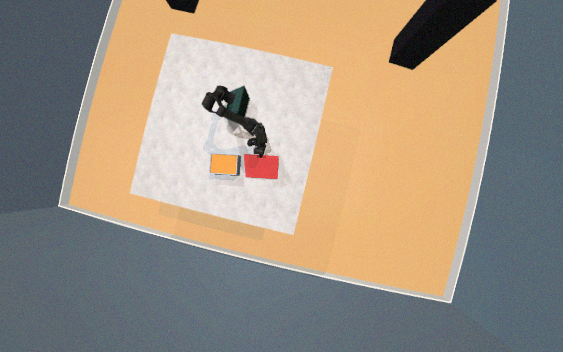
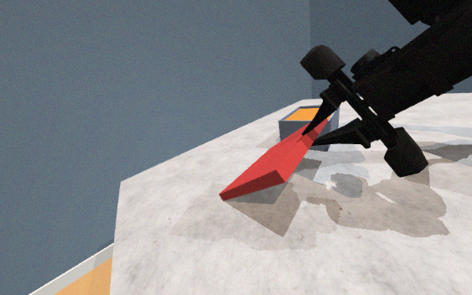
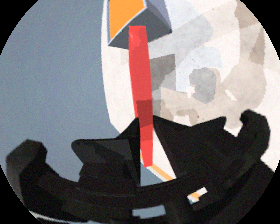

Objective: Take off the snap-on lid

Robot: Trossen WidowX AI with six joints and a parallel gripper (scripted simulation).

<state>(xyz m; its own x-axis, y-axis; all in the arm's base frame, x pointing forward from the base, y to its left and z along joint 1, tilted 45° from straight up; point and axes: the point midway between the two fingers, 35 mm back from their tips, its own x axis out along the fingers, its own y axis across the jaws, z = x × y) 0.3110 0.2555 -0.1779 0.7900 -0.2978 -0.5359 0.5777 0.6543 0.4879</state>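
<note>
Right now the red lid is 70 mm ahead of my gripper tip, 50 mm below it and 10 mm to the left of it. The rest, counted from my gripper tip: storage box 240 mm to the right, 120 mm ahead, 60 mm below.
</note>
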